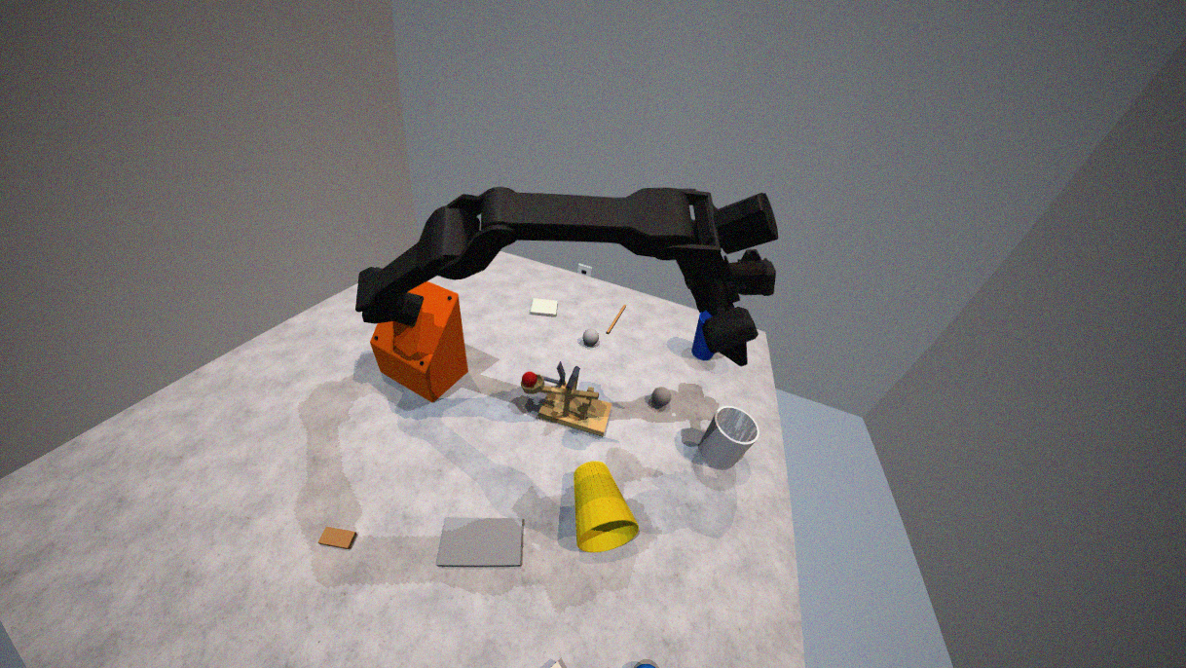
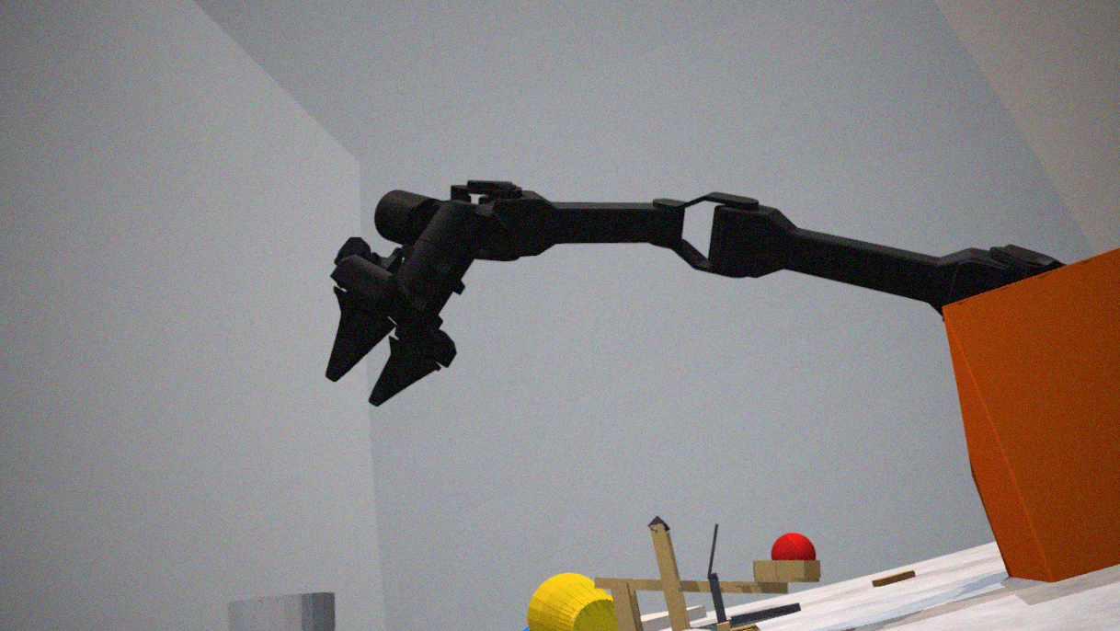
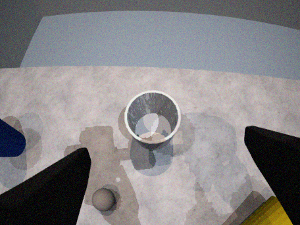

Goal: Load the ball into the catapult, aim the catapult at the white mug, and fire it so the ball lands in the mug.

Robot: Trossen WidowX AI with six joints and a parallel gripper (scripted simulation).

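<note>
Right now my gripper tip is 340 mm past the red ball, 210 mm above it and 20 mm to the left of it. The rest, counted from my gripper tip: white mug 250 mm below, 80 mm ahead, 10 mm to the left; then blue cup 340 mm to the left, 240 mm below, 20 mm ahead; then wooden catapult 270 mm behind, 220 mm below.
</note>
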